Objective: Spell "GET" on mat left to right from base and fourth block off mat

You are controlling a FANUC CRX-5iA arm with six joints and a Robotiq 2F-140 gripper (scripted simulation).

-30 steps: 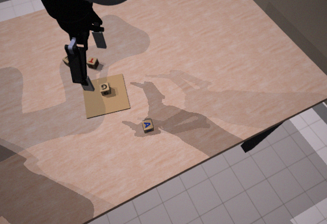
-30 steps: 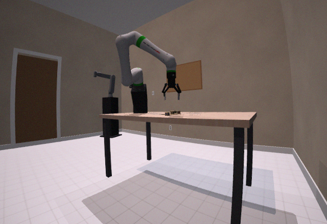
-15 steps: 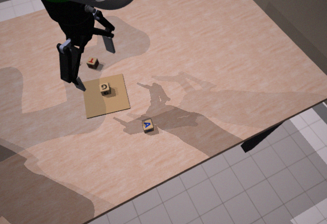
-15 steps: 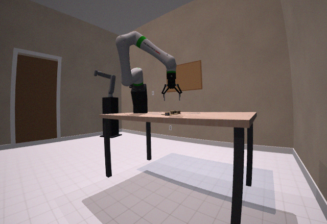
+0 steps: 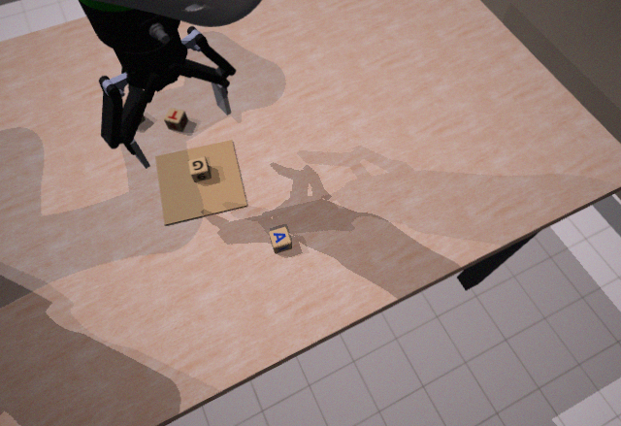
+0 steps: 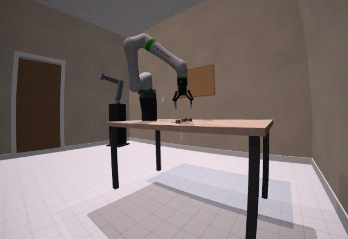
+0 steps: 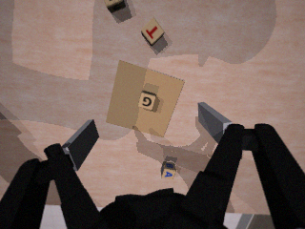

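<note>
Now: the tan mat 13 cm below my hand, 1 cm to the right of it and 1 cm behind it.
</note>
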